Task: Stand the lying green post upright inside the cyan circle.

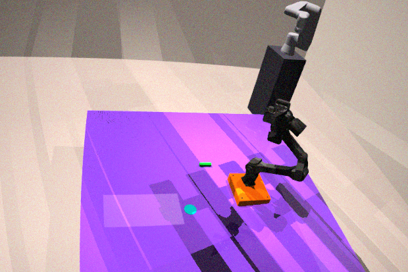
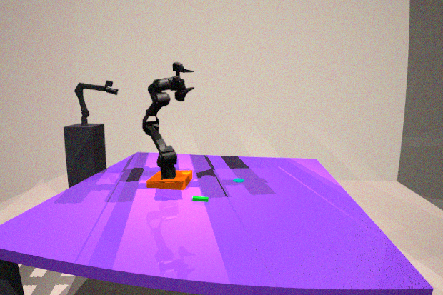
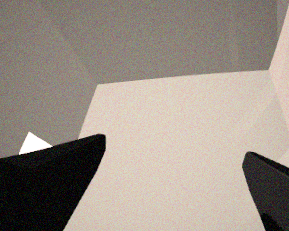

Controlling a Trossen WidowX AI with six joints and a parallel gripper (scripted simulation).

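My gripper tip is now 50 mm short of the green post, 310 mm to the left of it and 500 mm above it. From my gripper tip the other things lie so: cyan circle 230 mm ahead, 40 mm to the right, 510 mm below.
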